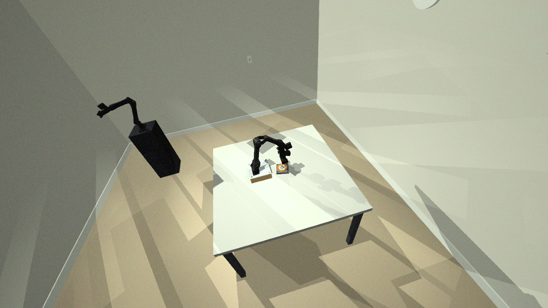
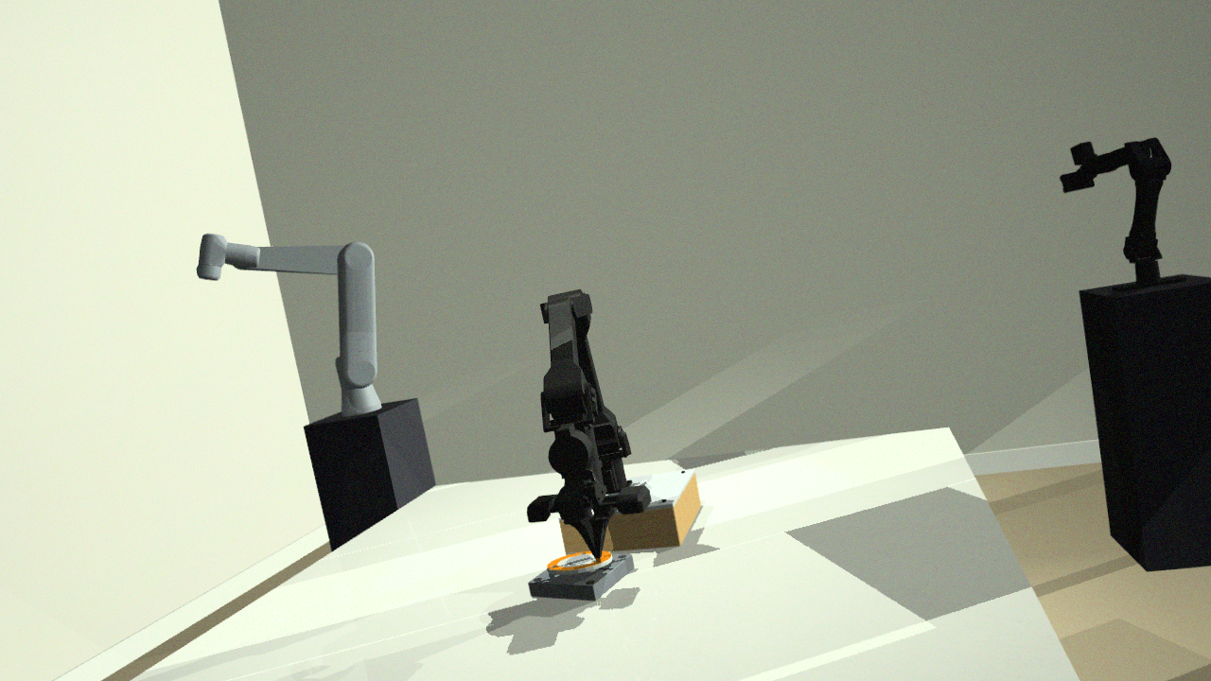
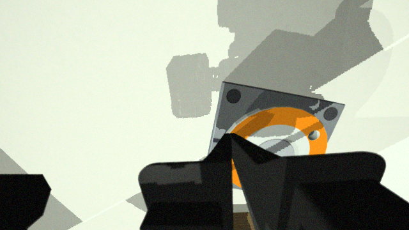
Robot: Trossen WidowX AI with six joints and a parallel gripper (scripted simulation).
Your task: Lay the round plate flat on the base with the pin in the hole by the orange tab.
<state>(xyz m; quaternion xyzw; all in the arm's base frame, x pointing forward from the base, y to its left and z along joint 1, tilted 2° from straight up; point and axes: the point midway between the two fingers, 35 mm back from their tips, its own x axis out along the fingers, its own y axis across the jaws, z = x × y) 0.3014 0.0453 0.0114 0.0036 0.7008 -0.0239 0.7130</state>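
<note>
Now: gripper tip 20 mm to the left of the round orange plate, 20 mm past it and 10 mm above it. From my gripper tip the other things lie so: grey square base: 40 mm to the right, 30 mm below, 30 mm behind.
</note>
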